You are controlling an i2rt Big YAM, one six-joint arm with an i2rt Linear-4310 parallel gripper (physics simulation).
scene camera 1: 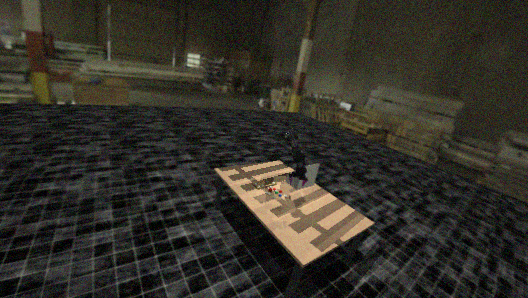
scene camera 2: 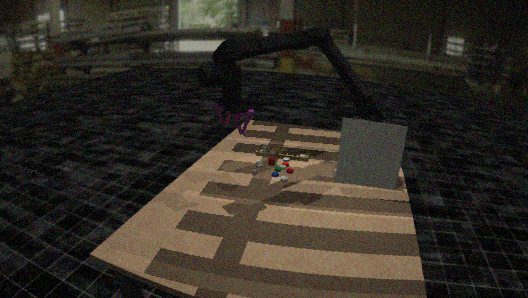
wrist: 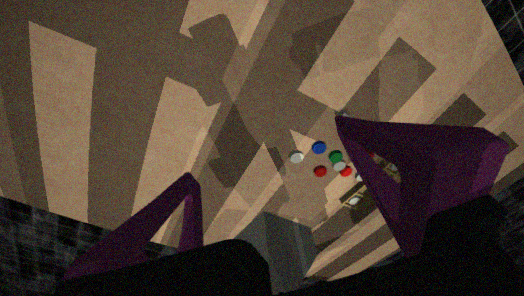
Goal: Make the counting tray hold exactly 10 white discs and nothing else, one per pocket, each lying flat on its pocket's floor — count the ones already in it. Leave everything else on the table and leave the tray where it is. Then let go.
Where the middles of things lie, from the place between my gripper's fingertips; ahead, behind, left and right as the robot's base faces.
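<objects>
Relative to the counting tray [wrist: 366,203], my gripper is 0.25 m above it, 0.43 m to the left of it and 0.12 m past it.
</objects>
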